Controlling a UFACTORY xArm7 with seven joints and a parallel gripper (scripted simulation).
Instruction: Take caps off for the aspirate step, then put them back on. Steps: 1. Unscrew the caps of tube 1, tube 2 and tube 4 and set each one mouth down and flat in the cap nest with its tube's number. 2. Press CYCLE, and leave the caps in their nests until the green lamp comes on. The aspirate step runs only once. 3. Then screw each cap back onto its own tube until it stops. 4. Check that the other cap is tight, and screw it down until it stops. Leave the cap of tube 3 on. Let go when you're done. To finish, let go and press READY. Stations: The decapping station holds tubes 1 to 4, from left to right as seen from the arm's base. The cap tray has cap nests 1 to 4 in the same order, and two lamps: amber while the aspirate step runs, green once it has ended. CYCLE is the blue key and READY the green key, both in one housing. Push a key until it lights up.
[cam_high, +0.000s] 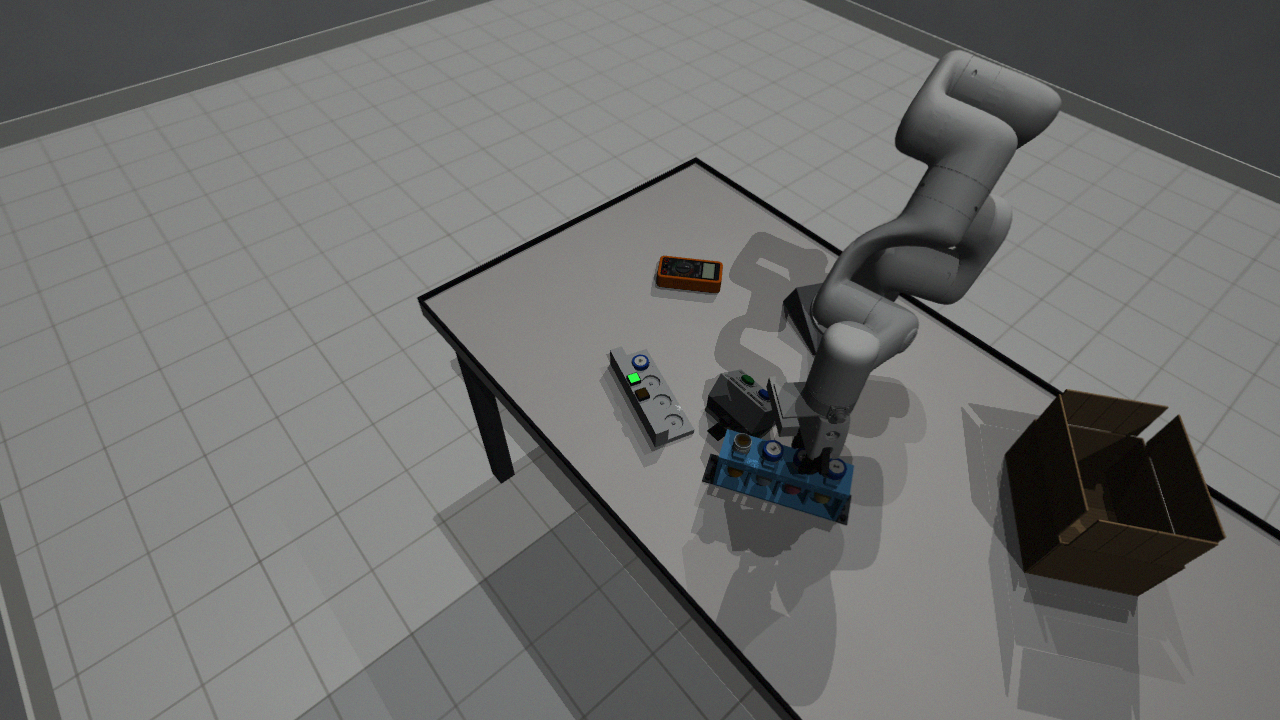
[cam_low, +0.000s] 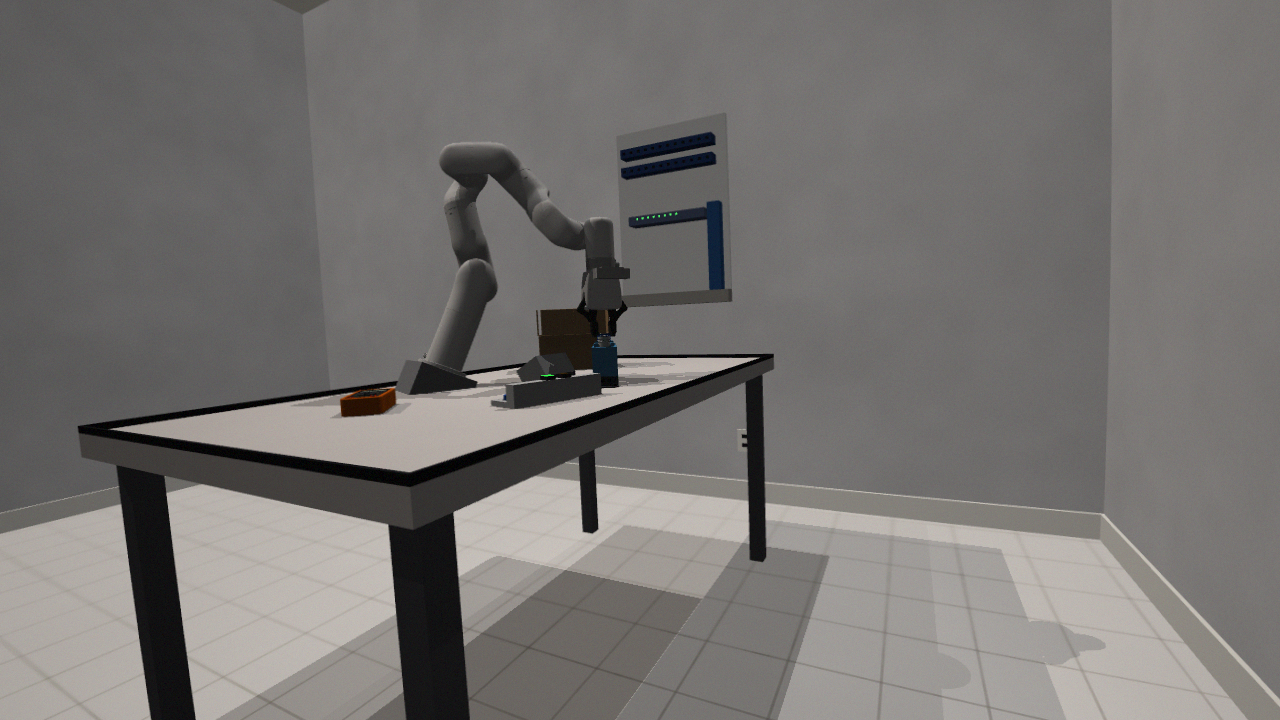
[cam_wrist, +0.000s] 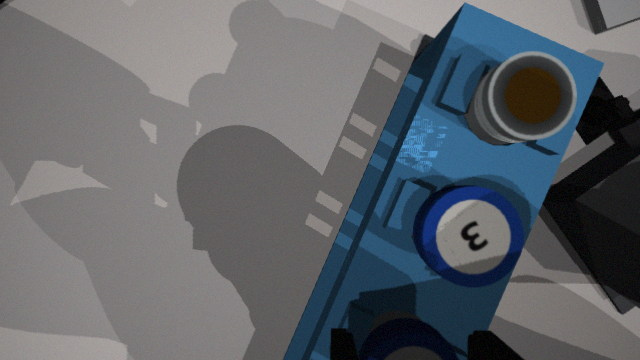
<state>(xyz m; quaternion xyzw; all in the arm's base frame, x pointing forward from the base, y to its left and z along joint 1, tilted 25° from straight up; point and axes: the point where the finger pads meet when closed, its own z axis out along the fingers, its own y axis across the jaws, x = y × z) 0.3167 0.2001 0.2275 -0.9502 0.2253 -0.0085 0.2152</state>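
My gripper is now 2 cm above the cap 2. Round my hand: cap 3 (4 cm to the right, 3 cm ahead, 2 cm below); blue key (17 cm to the right, 7 cm below, 5 cm behind); cap 1 (4 cm to the left, 3 cm behind, 2 cm below).
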